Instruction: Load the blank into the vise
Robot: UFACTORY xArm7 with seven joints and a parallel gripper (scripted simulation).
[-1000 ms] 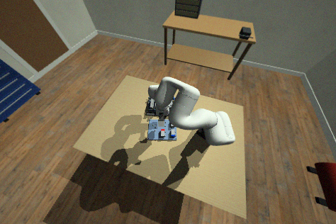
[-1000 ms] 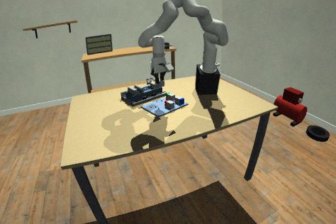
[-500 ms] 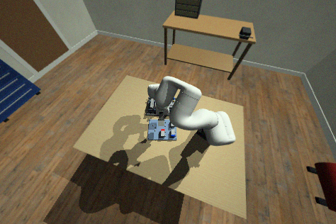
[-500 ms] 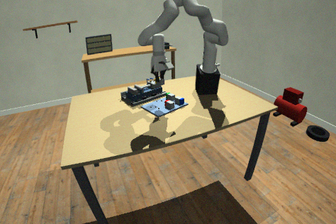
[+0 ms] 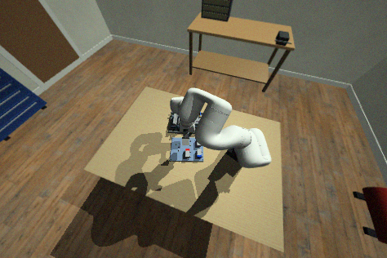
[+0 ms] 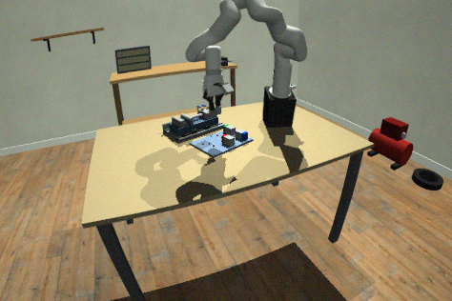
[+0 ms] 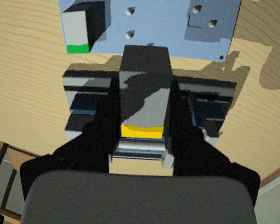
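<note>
Now: hand 17 cm short of the fixed jaw, 13 cm to the left of it and 10 cm above it. From my hand the other things lie so: yellow-ended blank 2 cm below; red-ended blank 16 cm below, 8 cm to the left, 3 cm behind; green-ended blank 16 cm below, 8 cm behind, 3 cm to the right.
</note>
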